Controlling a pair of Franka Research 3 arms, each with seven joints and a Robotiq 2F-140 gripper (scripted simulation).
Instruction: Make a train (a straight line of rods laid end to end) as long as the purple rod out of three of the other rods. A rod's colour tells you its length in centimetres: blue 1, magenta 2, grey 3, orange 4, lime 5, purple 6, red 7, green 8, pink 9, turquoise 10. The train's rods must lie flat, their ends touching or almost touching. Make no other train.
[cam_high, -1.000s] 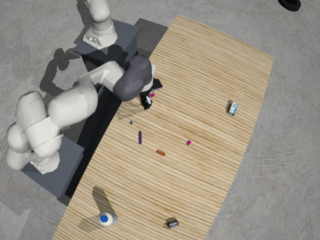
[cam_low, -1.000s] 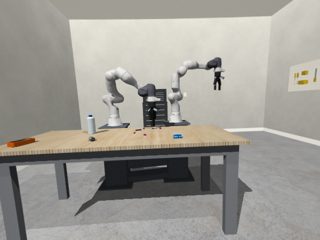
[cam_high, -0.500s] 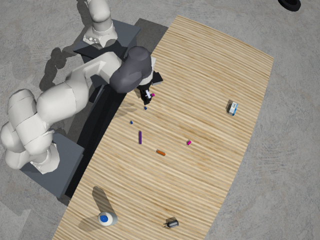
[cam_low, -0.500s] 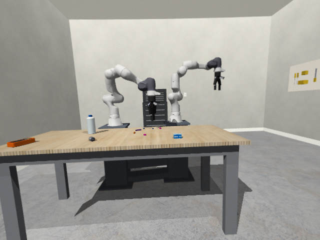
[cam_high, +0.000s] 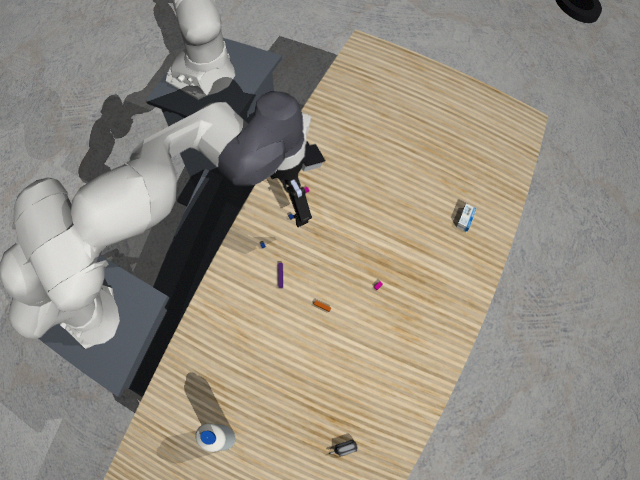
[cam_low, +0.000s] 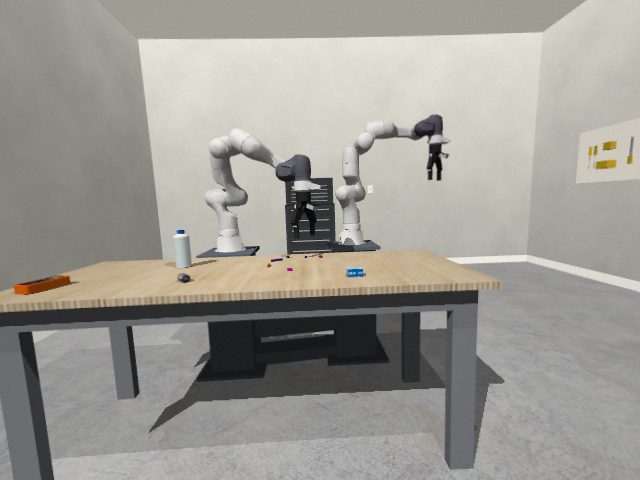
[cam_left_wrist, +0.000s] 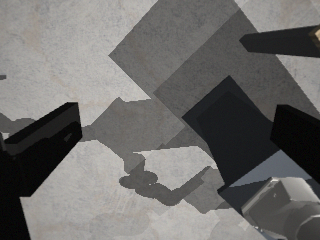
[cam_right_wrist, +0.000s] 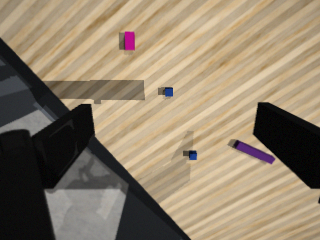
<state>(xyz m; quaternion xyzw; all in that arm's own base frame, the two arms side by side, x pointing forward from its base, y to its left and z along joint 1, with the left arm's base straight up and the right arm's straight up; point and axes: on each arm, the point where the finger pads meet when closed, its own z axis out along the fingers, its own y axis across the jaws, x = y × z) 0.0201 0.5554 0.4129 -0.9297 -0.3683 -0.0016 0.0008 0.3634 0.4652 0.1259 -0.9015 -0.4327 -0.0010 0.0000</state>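
Right now my right hand is 3 cm short of the purple rod, 15 cm to the left of it and 12 cm above it. Also, from my right hand: white bottle: 3 cm ahead, 59 cm to the right, 4 cm below; then blue-and-white box: 42 cm ahead, 15 cm to the left, 11 cm below; then orange rod: 15 cm ahead, 19 cm to the right, 12 cm below.
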